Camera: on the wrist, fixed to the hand. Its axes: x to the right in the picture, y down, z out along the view.
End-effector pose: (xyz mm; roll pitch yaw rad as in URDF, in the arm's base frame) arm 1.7 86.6 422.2 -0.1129 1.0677 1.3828
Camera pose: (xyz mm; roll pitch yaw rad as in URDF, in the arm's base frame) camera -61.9 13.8 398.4 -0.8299 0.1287 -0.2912
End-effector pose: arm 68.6 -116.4 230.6 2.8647 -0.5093 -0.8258
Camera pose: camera 1.6 -94.5 300.9 2.8722 -0.0206 0.6841
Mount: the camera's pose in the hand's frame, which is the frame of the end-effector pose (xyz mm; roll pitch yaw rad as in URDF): -19.4 58.1 -78.5 0.2568 0.2646 -1.5053
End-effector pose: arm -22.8 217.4 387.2 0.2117 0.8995 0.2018
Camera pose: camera -98.8 276.7 362.2 -0.7046 0.3409 -1.7147
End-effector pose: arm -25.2 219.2 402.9 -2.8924 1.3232 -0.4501
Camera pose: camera -8.5 127.1 436.8 -1.5465 -0.0591 0.6059
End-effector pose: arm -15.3 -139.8 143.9 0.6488 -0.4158 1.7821
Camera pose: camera -105.5 -166.0 111.0 0.9166 0.7719 0.7653
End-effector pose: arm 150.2 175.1 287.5 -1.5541 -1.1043 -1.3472
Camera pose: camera 84.4 114.7 243.5 1.6667 -0.5093 2.1179
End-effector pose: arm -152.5 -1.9 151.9 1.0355 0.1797 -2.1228
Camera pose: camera -60.7 -38.1 165.1 -0.1842 1.2786 2.1987
